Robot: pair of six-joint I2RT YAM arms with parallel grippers.
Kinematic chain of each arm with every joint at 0, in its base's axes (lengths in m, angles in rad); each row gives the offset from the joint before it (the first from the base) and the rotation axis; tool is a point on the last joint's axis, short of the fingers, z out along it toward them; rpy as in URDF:
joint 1: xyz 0 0 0.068 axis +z
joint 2: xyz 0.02 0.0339 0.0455 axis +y
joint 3: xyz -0.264 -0.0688 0 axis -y
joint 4: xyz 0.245 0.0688 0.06 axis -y
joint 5: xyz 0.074 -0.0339 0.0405 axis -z
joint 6: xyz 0.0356 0 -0.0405 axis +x
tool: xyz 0 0 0 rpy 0 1.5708 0
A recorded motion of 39 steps. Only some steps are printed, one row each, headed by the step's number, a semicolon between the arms.
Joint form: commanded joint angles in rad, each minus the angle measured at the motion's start. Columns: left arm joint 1, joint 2, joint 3, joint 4, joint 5, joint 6; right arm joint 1, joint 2, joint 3, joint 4, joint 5, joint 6.
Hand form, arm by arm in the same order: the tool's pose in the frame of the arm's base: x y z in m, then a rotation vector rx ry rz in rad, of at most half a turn. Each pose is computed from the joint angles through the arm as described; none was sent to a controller.
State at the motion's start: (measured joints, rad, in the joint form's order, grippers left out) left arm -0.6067 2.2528 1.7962 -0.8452 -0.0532 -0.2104; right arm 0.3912 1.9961 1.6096 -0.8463 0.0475 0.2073
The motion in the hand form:
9: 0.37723 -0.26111 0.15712 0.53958 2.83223 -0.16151; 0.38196 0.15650 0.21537 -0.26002 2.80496 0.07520
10: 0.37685 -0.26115 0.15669 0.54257 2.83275 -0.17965; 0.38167 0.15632 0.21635 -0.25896 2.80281 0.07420
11: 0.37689 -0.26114 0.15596 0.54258 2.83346 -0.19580; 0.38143 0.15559 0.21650 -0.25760 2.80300 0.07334
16: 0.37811 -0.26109 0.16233 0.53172 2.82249 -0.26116; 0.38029 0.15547 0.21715 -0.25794 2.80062 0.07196
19: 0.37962 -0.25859 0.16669 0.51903 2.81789 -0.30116; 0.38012 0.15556 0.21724 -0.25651 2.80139 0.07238
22: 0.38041 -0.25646 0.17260 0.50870 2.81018 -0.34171; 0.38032 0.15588 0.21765 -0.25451 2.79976 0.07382
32: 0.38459 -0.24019 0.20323 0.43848 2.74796 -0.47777; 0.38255 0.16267 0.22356 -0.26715 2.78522 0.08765
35: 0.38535 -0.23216 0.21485 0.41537 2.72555 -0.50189; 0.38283 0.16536 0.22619 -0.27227 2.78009 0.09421
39: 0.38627 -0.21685 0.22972 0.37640 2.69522 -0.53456; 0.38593 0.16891 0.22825 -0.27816 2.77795 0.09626
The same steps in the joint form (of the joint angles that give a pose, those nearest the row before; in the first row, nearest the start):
9: 0.0012 -0.0147 -0.0317 0.0254 0.0520 -0.0185; 0.0015 -0.0038 0.0026 -0.0193 -0.0031 -0.0068
10: 0.0016 -0.0167 -0.0372 0.0319 0.0645 -0.0178; 0.0015 -0.0064 0.0025 -0.0199 -0.0017 -0.0064
11: 0.0025 -0.0170 -0.0411 0.0384 0.0754 -0.0186; 0.0001 -0.0084 0.0003 -0.0198 -0.0015 -0.0069
16: 0.0071 -0.0292 -0.0389 0.0497 0.1137 -0.0263; 0.0010 -0.0138 -0.0051 -0.0179 0.0003 -0.0067
19: 0.0154 -0.0393 -0.0399 0.0548 0.1389 -0.0306; 0.0014 -0.0141 -0.0051 -0.0188 0.0001 -0.0052
22: 0.0221 -0.0527 -0.0407 0.0582 0.1637 -0.0350; 0.0019 -0.0138 -0.0034 -0.0183 0.0001 -0.0034
32: 0.0630 -0.1299 -0.0562 0.0855 0.2397 -0.0575; 0.0147 -0.0042 0.0319 -0.0289 -0.0030 -0.0004
35: 0.0802 -0.1604 -0.0619 0.0869 0.2531 -0.0600; 0.0202 -0.0022 0.0444 -0.0340 -0.0049 0.0013
39: 0.1128 -0.2076 -0.0810 0.0935 0.2750 -0.0615; 0.0249 0.0134 0.0747 -0.0470 -0.0049 0.0017

